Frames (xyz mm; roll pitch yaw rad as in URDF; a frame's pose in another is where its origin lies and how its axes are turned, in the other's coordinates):
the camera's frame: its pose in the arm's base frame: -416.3 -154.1 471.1 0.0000 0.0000 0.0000
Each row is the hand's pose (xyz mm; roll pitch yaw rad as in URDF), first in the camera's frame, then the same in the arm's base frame.
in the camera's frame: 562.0 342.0 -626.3 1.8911 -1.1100 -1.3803
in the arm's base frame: 145.7 187.9 -155.2 1.8911 -1.1100 -1.3803
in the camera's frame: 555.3 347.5 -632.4 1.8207 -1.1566 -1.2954
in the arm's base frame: 139.0 193.4 -161.3 1.8207 -1.1566 -1.2954
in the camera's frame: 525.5 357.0 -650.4 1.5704 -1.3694 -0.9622
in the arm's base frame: 109.2 202.9 -179.3 1.5704 -1.3694 -0.9622
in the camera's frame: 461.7 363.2 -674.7 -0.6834 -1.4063 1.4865
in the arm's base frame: 45.4 209.1 -203.6 -0.6834 -1.4063 1.4865
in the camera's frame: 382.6 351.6 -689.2 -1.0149 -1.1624 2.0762
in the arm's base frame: -33.7 197.5 -218.1 -1.0149 -1.1624 2.0762
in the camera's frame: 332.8 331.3 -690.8 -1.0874 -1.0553 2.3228
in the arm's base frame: -83.5 177.2 -219.7 -1.0874 -1.0553 2.3228
